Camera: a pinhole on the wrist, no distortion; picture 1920 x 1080 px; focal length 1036.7 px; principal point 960.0 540.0 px. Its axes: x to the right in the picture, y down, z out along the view. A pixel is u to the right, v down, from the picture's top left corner.
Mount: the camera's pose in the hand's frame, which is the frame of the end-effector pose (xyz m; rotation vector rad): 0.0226 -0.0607 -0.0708 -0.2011 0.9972 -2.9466
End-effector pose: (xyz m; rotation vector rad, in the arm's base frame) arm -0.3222 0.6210 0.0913 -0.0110 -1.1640 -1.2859
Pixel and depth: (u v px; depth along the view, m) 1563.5 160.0 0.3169
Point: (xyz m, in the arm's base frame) -0.6066 0.8022 0.0437
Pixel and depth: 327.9 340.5 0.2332
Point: -0.5504 0.4955 0.1906
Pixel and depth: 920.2 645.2 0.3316
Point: -0.6564 0.5597 0.0592
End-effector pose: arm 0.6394 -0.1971 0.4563 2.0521 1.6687 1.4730
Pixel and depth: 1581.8 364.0 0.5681
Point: 0.7589 -0.0371 -0.1466
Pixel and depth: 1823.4 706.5 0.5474
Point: 0.5879 -0.1310 -0.2447
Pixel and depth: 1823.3 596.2 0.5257
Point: 0.6412 -0.1341 -0.2062
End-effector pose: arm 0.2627 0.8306 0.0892 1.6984 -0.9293 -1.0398
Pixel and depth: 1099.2 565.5 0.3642
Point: 0.1104 0.8329 -0.2400
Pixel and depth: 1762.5 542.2 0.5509
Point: -0.1780 1.1279 -0.3251
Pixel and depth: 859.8 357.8 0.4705
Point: 0.0292 0.6904 -0.2816
